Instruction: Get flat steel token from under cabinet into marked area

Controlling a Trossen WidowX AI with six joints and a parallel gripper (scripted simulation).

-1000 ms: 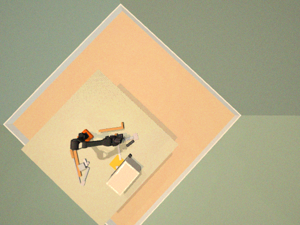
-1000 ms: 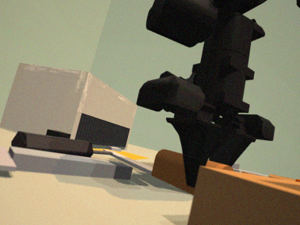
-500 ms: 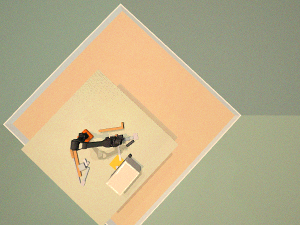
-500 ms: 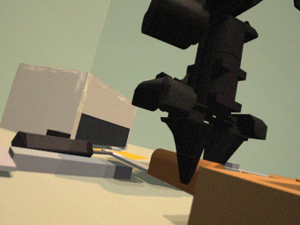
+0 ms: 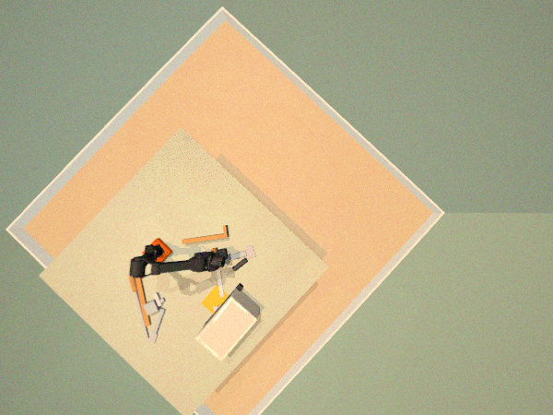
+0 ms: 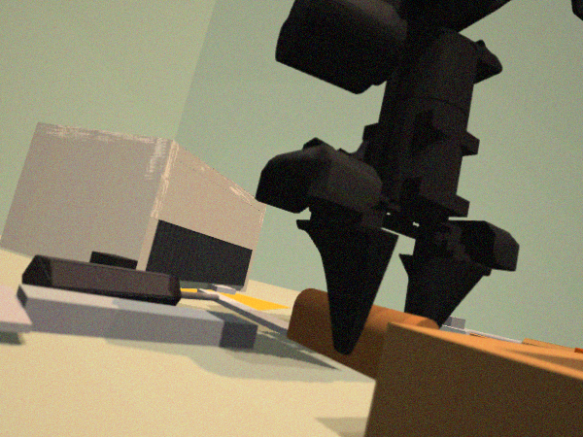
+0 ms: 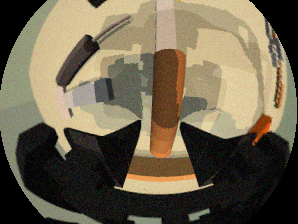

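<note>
The dark screwdriver is 15 cm ahead of my gripper tip and 4 cm to the left of it. Also, from my gripper tip: token (28 cm ahead, 21 cm to the right, 1 cm below); then orange stick (4 cm behind, 54 cm to the right).
</note>
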